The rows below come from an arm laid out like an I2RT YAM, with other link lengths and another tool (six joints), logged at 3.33 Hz.
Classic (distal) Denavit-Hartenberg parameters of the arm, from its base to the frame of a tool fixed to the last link. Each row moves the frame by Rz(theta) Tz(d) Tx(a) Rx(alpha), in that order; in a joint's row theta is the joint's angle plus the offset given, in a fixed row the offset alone. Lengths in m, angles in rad.
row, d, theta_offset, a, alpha
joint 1, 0.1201, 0, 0.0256, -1.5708
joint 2, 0, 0, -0.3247, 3.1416
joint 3, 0, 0.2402, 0.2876, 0
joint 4, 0.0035, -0.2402, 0.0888, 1.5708
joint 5, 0.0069, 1.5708, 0, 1.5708
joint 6, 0.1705, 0.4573, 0.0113, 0.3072
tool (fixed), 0.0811, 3.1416, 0, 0
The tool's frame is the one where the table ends.
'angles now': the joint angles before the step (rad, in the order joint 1, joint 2, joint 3, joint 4, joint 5, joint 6). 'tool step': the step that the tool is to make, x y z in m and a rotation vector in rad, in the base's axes. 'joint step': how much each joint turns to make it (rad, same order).
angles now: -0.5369, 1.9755, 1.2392, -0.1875, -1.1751, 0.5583
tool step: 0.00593, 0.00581, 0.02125, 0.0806, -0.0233, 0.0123
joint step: 0.0004, -0.0001, -0.0001, 0.0921, -0.0702, 0.1210
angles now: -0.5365, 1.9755, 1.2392, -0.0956, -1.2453, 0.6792
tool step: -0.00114, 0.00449, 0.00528, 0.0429, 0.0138, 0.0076
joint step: 0.0011, 0.0000, 0.0001, 0.0141, -0.0263, 0.0504
